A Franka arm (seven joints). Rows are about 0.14 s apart.
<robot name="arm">
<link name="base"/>
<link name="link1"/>
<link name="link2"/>
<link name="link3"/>
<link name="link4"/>
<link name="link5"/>
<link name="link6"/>
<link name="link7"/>
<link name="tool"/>
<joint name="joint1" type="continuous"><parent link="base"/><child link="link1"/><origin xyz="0 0 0.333"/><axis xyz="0 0 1"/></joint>
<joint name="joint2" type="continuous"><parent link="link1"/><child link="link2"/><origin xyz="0 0 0" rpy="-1.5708 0 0"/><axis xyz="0 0 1"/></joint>
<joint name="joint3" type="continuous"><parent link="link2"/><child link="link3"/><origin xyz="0 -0.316 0" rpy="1.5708 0 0"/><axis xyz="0 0 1"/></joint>
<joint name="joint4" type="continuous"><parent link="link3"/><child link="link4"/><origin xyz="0.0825 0 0" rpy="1.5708 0 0"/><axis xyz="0 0 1"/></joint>
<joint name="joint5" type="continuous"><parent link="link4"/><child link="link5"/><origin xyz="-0.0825 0.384 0" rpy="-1.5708 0 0"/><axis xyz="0 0 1"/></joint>
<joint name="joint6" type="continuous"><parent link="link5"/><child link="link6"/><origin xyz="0 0 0" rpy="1.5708 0 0"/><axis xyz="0 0 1"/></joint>
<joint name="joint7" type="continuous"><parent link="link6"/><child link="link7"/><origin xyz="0.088 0 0" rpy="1.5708 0 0"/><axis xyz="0 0 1"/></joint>
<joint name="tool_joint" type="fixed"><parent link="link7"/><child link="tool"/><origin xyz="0 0 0.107"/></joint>
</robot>
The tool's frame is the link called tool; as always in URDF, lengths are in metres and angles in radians. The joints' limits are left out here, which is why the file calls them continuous.
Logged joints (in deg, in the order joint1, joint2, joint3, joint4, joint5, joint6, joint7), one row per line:
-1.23, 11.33, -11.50, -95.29, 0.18, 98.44, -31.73
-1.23, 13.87, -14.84, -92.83, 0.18, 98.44, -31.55
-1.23, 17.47, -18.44, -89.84, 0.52, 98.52, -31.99
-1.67, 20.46, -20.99, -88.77, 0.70, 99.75, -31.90
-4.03, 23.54, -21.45, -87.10, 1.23, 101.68, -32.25
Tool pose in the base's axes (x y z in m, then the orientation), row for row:
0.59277, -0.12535, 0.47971, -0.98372, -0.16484, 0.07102, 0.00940
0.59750, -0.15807, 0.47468, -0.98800, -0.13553, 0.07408, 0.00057
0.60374, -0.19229, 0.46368, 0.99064, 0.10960, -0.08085, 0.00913
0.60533, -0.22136, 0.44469, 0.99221, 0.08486, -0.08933, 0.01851
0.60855, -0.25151, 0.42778, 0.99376, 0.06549, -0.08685, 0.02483
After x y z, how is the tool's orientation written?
As a quaternion, x y z w.
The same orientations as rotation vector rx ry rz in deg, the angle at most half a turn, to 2 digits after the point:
-176.02, -29.49, 12.71
-177.78, -24.39, 13.33
177.29, 19.61, -14.47
176.52, 15.10, -15.89
176.10, 11.61, -15.39

